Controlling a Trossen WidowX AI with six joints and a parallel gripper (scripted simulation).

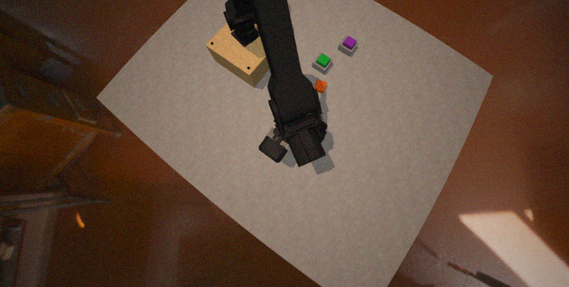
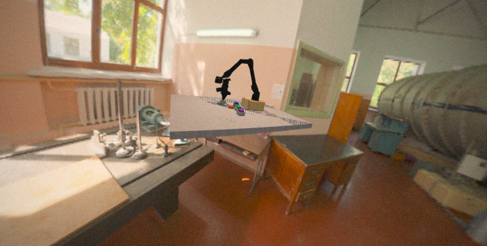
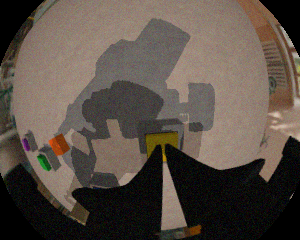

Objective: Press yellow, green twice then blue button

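The yellow button is 1 cm below my gripper tip. Also, from my gripper tip: green button 10 cm behind, 24 cm to the left; then blue button 12 cm behind, 8 cm to the left; then small orange block 4 cm behind, 17 cm to the left, 2 cm below.
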